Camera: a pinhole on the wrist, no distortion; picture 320 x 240 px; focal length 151.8 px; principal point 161.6 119.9 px. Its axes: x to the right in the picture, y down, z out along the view. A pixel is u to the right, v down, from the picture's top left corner.
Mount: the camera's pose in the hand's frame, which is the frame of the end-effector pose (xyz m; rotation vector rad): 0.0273 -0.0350 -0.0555 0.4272 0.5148 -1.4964
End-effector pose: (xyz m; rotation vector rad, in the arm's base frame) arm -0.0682 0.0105 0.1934 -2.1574 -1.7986 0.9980
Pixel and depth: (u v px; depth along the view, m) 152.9 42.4 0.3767
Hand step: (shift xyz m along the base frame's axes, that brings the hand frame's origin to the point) -0.3604 -0.1472 -0.0326
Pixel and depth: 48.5 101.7 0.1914
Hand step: -0.1273 -0.0315 -0.1325
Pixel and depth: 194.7 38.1 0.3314
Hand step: -0.3487 -0.0972 0.0591
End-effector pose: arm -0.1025 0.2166 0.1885 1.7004 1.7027 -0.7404
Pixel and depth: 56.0 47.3 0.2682
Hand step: -0.0295 -0.2658 -0.1179
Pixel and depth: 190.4 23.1 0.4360
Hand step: -0.3539 -0.3560 -0.0192
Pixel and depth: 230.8 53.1 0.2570
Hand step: -0.2787 -0.1219 -0.0188
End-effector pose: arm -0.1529 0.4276 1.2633 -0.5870 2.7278 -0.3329
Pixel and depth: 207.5 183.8 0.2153
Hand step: -0.0096 -0.2531 -0.0484
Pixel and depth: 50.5 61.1 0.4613
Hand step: 0.3073 -0.0494 -0.4400
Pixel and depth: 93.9 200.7 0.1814
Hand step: -0.0422 -0.1391 -0.1402
